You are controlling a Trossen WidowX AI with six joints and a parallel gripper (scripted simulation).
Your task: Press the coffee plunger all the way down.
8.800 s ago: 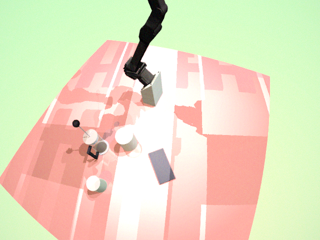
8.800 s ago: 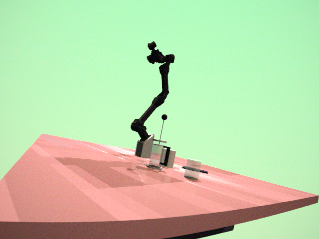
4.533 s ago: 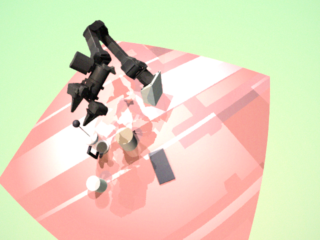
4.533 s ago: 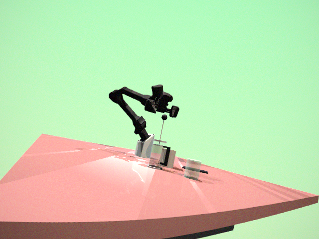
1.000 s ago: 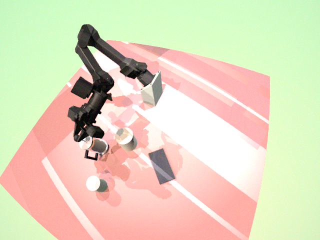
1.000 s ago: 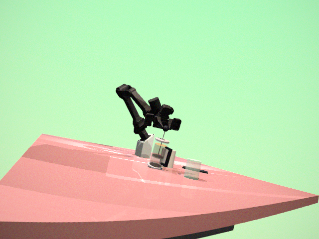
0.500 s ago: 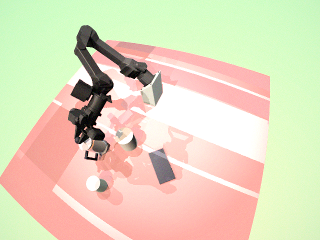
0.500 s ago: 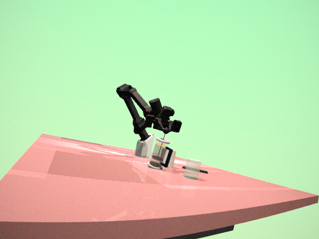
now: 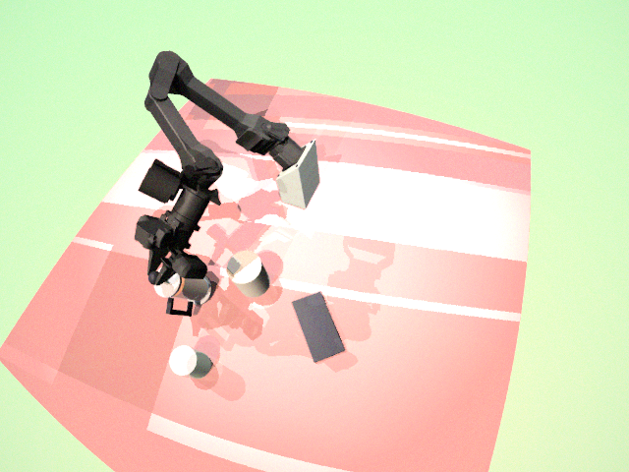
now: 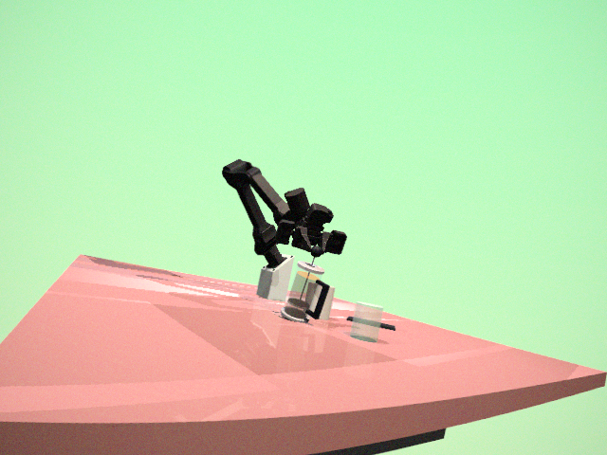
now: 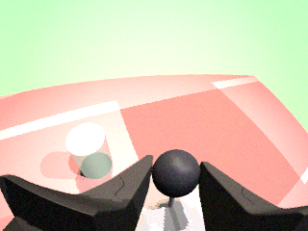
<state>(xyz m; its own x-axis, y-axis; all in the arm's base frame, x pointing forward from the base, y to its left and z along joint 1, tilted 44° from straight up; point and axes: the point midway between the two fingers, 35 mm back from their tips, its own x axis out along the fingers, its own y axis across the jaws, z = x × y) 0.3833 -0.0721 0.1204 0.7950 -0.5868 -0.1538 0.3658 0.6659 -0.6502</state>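
Right now the coffee press is 1 cm behind my gripper tip, 1 cm to the left of it and 9 cm below it. From my gripper tip the other things lie so: white cylinder (12 cm behind, 13 cm to the left, 13 cm below).
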